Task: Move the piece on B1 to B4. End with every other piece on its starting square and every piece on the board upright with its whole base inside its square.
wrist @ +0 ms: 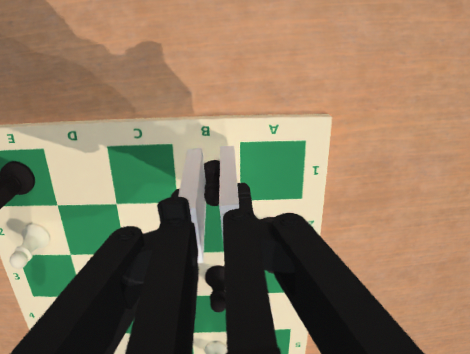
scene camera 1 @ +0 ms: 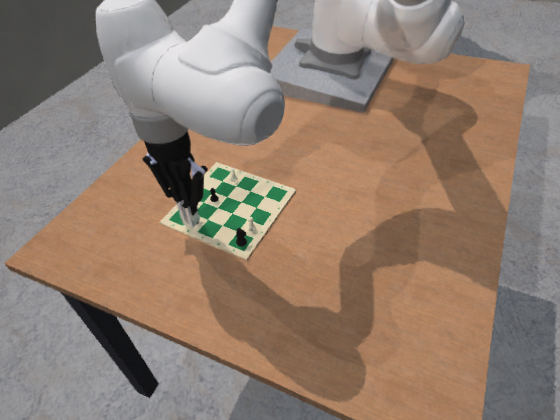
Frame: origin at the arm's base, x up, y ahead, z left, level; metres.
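Where they show: gripper, fingertip midpoint: (wrist: 213, 169) (scene camera 1: 191, 221); arm's base at its link origin: (scene camera 1: 335, 58).
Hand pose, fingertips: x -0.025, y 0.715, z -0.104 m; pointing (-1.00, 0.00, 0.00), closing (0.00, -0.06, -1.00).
Things, the pixels of their centre, and the offset from my fingertips. "spot": a spot on its surface instead. Level surfaces: height alone.
- small black piece at the middle of its body: (wrist: 214, 186) dz +0.000, dx +0.009, dy -0.007 m
- board at the middle of its body: (wrist: 158, 273) (scene camera 1: 230, 206) dz +0.051, dx -0.010, dy -0.076 m
- black pawn at the middle of its body: (wrist: 218, 292) (scene camera 1: 213, 193) dz +0.010, dx +0.009, dy -0.083 m
- green square B4 at a spot on its surface: (wrist: 207, 320) (scene camera 1: 228, 188) spot: dz +0.024, dx -0.007, dy -0.124 m
- taller black piece at the middle of its body: (scene camera 1: 240, 235) dz +0.120, dx +0.013, dy +0.009 m
- wooden table at its surface level: dx -0.013 m
My gripper (scene camera 1: 190, 224) (wrist: 213, 169) is shut on a small black piece (wrist: 212, 186) at B1, whose sides are covered by the fingertips. Any gap under its base cannot be told. In scene camera 1 the fingers hide this piece. On the board (scene camera 1: 208, 243) (wrist: 320, 131), a black pawn (scene camera 1: 214, 196) (wrist: 216, 276) stands upright on B3. The green square B4 (scene camera 1: 224, 188) (wrist: 207, 320) lies beyond it, bare. A white pawn (scene camera 1: 234, 176) (wrist: 215, 347) stands on B5, partly cut off in the wrist view.
A taller black piece (scene camera 1: 241, 238) (wrist: 19, 177) stands on E1. A white pawn (scene camera 1: 251, 225) (wrist: 36, 237) stands on E2. The gripper's right finger hides most of A2 in the wrist view. The wooden table (scene camera 1: 310, 260) (wrist: 400, 150) surrounds the board.
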